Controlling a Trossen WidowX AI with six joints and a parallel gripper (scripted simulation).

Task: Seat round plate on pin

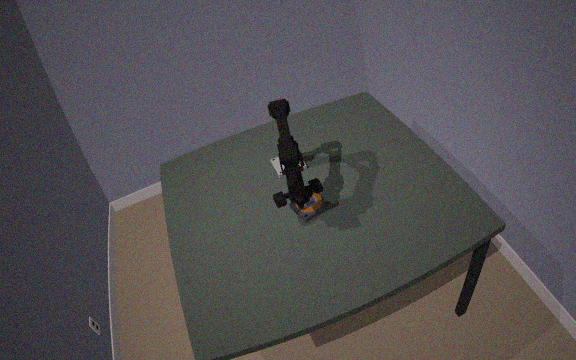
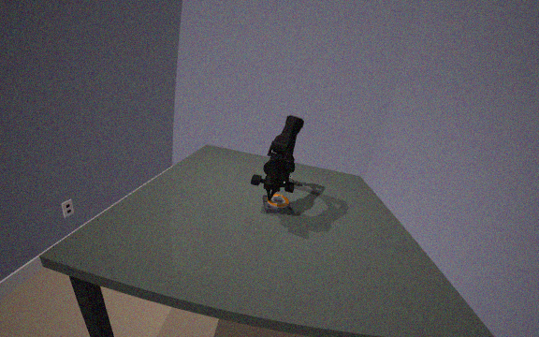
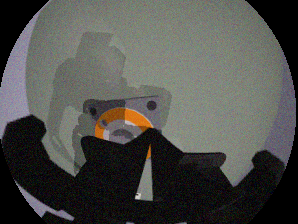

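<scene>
Right now the grey base is 4 cm to the left of my gripper tip, 3 cm behind it and 2 cm below it.
</scene>
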